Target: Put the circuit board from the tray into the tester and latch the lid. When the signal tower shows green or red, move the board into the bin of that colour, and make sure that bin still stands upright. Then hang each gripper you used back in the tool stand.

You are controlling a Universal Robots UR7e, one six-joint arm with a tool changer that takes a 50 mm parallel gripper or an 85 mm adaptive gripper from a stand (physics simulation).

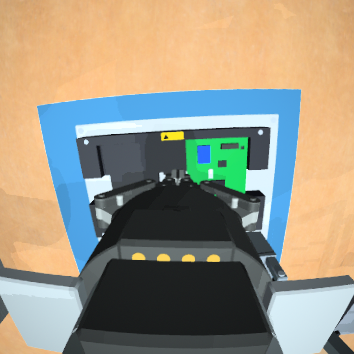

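Places are measured from the arm's base along level axes (x ahead, y left, z up), in metres.
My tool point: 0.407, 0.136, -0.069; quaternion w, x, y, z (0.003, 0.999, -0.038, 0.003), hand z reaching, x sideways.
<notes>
Ahead of a thing's pixels: the offset from my tool point to its top centre, as dx, dy, dz. "*": to the spot under its first point. Level surfaces: height alone.
The green circuit board {+0.048, -0.014, -0.192} [232, 172], with a blue block and dark chips, lies in the right part of a dark fixture with a yellow warning label, which looks like the tester {* -0.026, +0.048, -0.191} [150, 135]. Its lower end is hidden behind my gripper. A dark panel fills the left part of the fixture; I cannot tell whether it belongs to the lid. My gripper [177, 178] points down over the middle of the fixture, left of the board. Its fingertips are together, with no object visible between them. The bins, signal tower and tool stand do not show.
The fixture sits on a white plate {* +0.062, +0.059, -0.213} [225, 121] inside a blue rectangle {* +0.003, +0.083, -0.217} [175, 102] on the wood-coloured table {dz -0.220} [175, 45]. A grey metal latch-like part {* +0.106, -0.097, -0.138} [275, 268] sticks out at the lower right, partly behind my gripper. Other grey and dark parts show at the lower right edge.
</notes>
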